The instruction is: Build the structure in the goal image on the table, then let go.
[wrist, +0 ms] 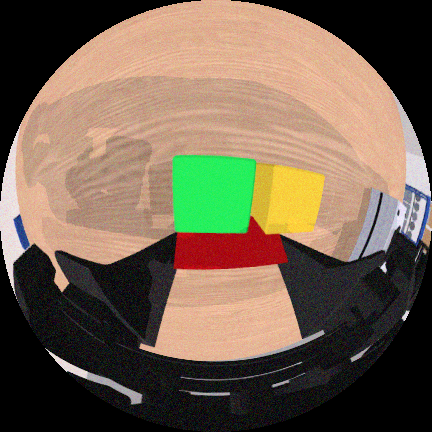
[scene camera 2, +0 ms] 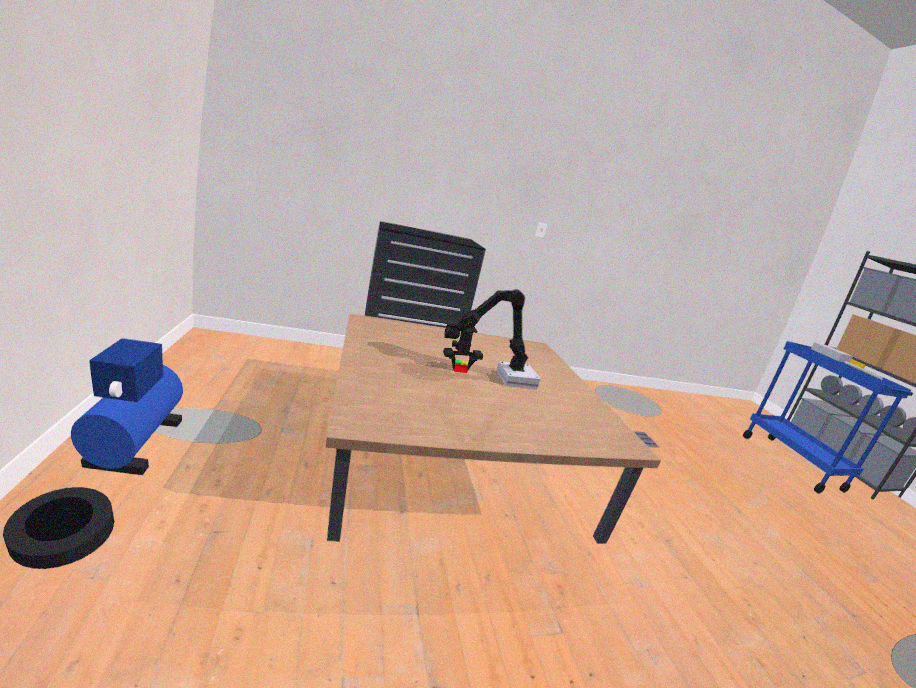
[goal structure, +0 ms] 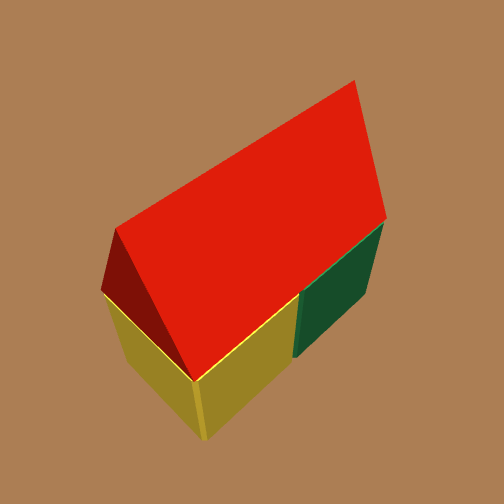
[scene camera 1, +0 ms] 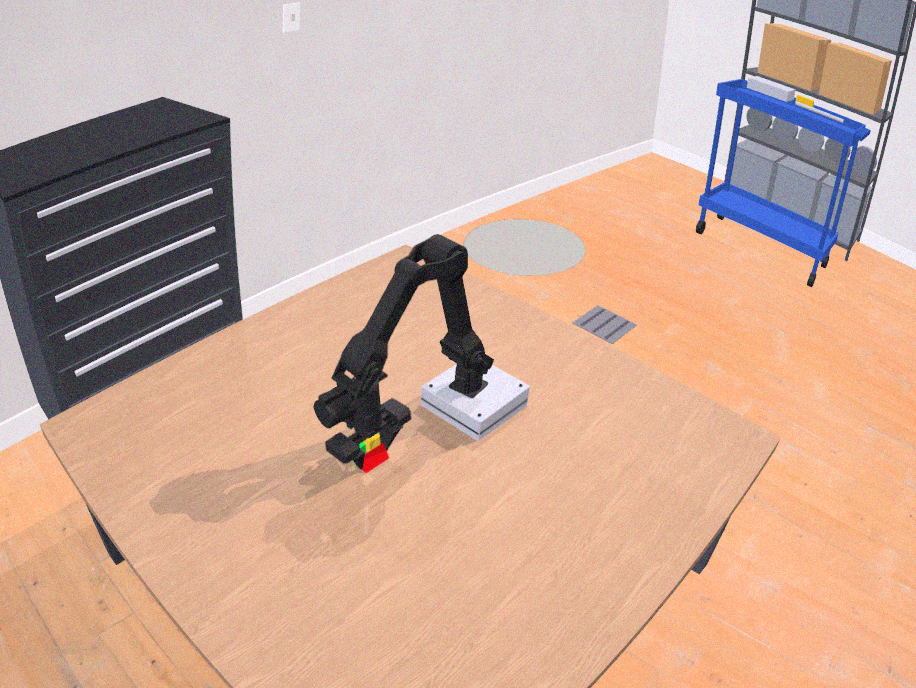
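Where they show: gripper, between the fingertips: (wrist: pixel 228 239) (scene camera 2: pixel 460 369) (scene camera 1: pixel 372 459); arm's base, origin of its link: (wrist: pixel 390 245) (scene camera 2: pixel 516 368) (scene camera 1: pixel 468 385).
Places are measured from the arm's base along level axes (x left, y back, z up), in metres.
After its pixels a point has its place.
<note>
A red block (scene camera 1: pixel 375 457) @[x -0.039, y -0.275, z -0.039 m] (scene camera 2: pixel 460 368) @[x -0.039, y -0.280, z -0.040 m] (wrist: pixel 227 251) @[x -0.052, y -0.279, z -0.032 m] with slanted ends is between the fingers of my gripper (scene camera 1: pixel 372 452) @[x -0.047, y -0.275, z -0.051 m] (scene camera 2: pixel 462 366) @[x -0.047, y -0.275, z -0.051 m] (wrist: pixel 228 239) @[x -0.047, y -0.275, z -0.051 m]. Both fingers meet its ends, so the gripper is shut on it, pointing down low over the table. A green block (scene camera 1: pixel 362 446) @[x -0.069, y -0.279, z -0.024 m] (scene camera 2: pixel 458 362) @[x -0.073, y -0.284, z -0.024 m] (wrist: pixel 214 195) @[x -0.087, y -0.283, z -0.023 m] and a yellow block (scene camera 1: pixel 372 442) @[x -0.064, y -0.253, z -0.028 m] (scene camera 2: pixel 464 362) @[x -0.077, y -0.250, z -0.023 m] (wrist: pixel 295 200) @[x -0.081, y -0.245, z -0.023 m] stand side by side just beyond the red block in the wrist view, very close to it. The green block hides part of the red one there. Whether the red block touches the table is hard to tell.
The arm's pale base plate (scene camera 1: pixel 477 414) @[x 0.069, y -0.069, z -0.001 m] (scene camera 2: pixel 518 379) @[x 0.095, y -0.031, z -0.015 m] (wrist: pixel 372 225) @[x -0.032, y -0.071, z -0.036 m] is on the wooden table (scene camera 1: pixel 518 555) @[x 0.328, y -0.311, z -0.056 m] (scene camera 2: pixel 459 422) @[x 0.423, y -0.434, z -0.055 m], to the right of the blocks. A dark drawer cabinet (scene camera 1: pixel 133 251) (scene camera 2: pixel 425 274) stands behind the table. A blue cart (scene camera 1: pixel 770 222) (scene camera 2: pixel 807 444) stands off to the right.
</note>
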